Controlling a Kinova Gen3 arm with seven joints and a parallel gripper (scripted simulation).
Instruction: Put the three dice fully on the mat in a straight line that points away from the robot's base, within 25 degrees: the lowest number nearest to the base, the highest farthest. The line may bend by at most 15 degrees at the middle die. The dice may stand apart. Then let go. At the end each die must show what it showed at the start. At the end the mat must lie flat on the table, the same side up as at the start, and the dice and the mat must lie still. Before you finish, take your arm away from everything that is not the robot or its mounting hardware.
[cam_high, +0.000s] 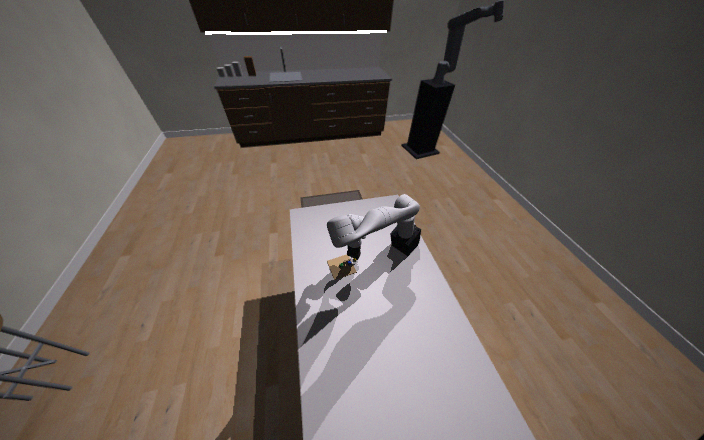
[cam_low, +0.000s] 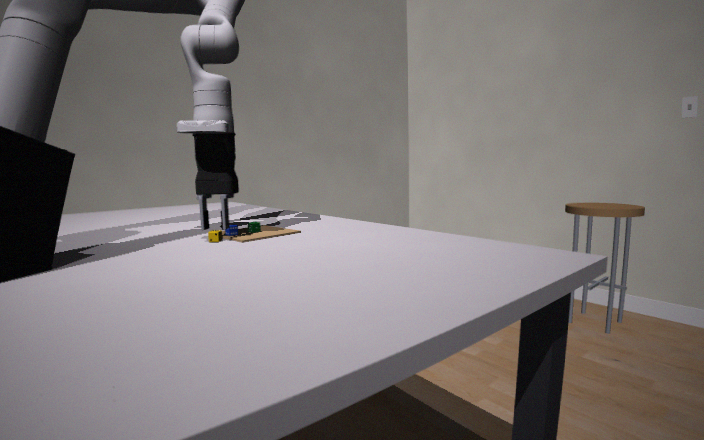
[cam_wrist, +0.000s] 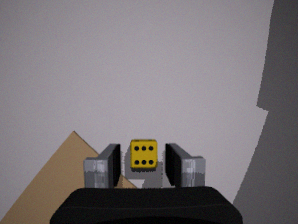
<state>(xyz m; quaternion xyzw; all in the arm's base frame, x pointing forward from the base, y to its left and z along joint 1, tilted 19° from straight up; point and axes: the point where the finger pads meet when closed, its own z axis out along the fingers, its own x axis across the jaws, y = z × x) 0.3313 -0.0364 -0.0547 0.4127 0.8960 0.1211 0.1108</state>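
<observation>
Now: the yellow die 30 mm below my hand. From my hand the other things lie so: tan mat: 100 mm ahead, 40 mm below, 10 mm to the left; then green die: 90 mm ahead, 30 mm below, 10 mm to the left; then blue die: 40 mm ahead, 30 mm below, 20 mm to the left.
</observation>
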